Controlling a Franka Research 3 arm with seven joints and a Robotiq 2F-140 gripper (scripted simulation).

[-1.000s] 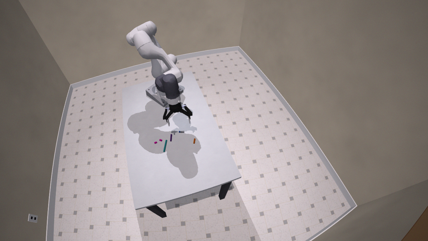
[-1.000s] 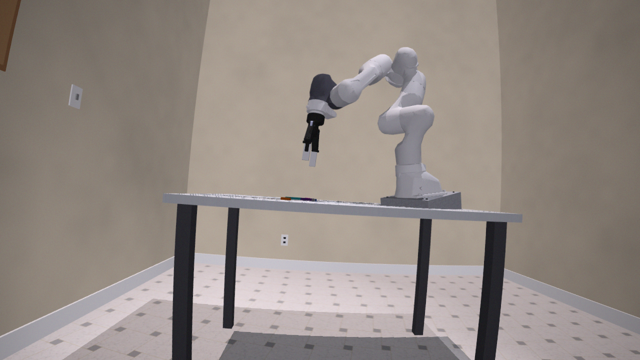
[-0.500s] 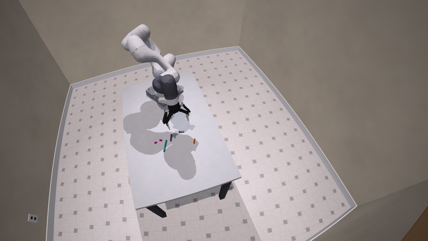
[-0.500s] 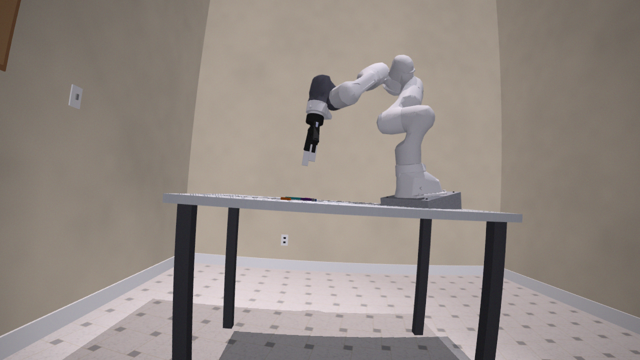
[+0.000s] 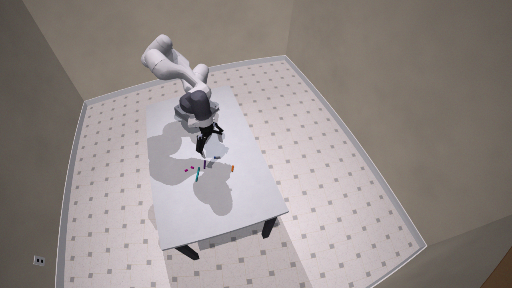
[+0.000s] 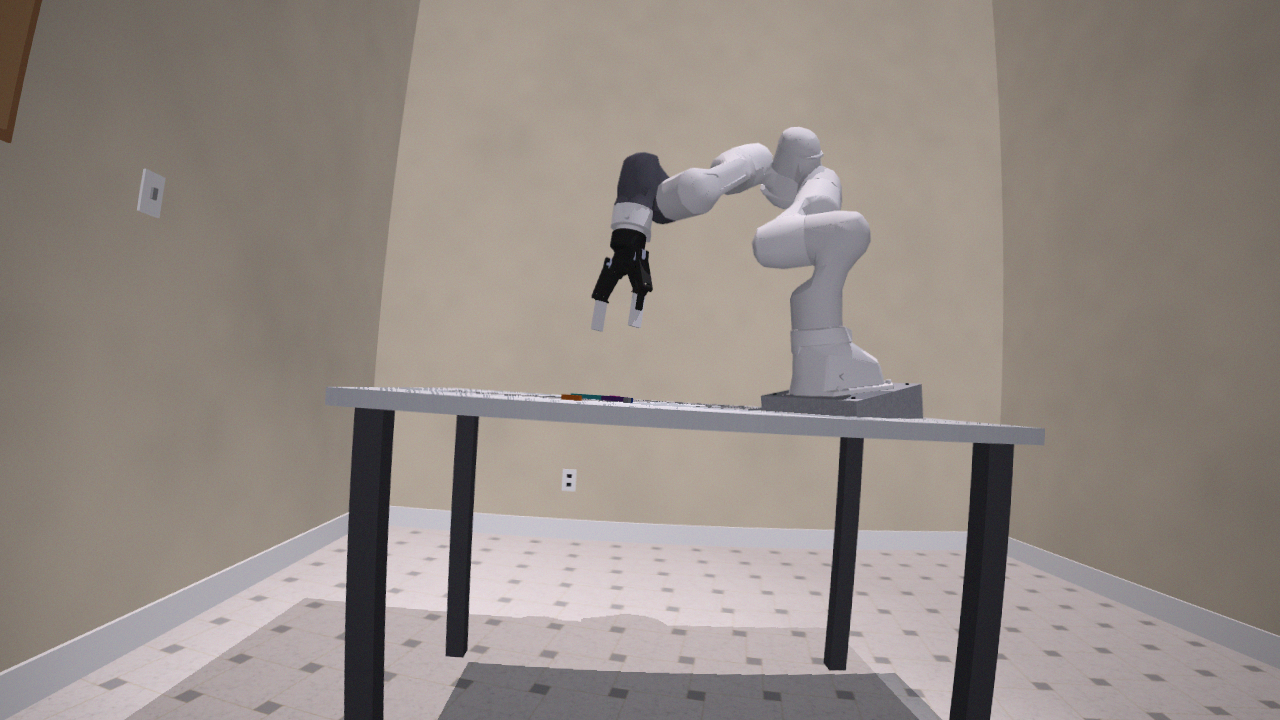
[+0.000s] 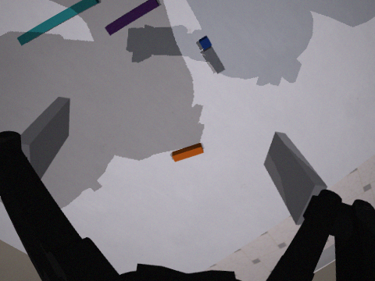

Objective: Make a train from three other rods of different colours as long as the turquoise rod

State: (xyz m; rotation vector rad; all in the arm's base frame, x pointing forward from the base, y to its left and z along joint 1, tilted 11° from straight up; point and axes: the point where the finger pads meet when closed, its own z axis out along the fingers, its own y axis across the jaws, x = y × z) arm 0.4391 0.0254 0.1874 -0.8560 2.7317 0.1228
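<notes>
The purple rod is 16 cm below my hand, 7 cm to the right of it and 1 cm behind it. From my hand the other things lie so: orange rod 16 cm below, 10 cm to the left, 7 cm ahead; grey rod 16 cm below, 4 cm behind, 3 cm to the left; blue rod 16 cm below, 4 cm behind, 1 cm to the left.
</notes>
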